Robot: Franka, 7 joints.
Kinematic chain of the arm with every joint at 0, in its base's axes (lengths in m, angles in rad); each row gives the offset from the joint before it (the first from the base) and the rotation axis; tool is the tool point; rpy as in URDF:
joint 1: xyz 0 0 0.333 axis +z
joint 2: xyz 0 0 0 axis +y
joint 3: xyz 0 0 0.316 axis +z
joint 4: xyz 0.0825 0 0 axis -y
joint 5: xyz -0.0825 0 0.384 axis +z
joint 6: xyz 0 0 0 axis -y
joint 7: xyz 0.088 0 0 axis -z
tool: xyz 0 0 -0.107 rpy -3.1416 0 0
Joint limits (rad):
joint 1: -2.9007..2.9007
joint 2: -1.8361..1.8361
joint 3: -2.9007..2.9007
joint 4: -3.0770..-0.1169
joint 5: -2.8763..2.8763
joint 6: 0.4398..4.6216
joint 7: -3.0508..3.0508
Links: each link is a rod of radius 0.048 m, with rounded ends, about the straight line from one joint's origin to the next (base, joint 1, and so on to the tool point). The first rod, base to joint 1, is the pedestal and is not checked.
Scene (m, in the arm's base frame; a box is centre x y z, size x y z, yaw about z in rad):
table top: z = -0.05
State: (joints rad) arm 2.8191 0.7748 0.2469 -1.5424 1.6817 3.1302 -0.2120
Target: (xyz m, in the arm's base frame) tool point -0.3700 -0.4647 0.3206
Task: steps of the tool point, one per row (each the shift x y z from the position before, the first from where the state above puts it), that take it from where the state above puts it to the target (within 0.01 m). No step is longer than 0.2 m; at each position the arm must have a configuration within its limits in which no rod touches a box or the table.
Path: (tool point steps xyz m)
1: 0.0069 -0.1875 -0.0144
2: 0.0559 -0.1810 0.0177
3: 0.1026 -0.1535 0.0425
4: 0.1400 -0.1091 0.0569

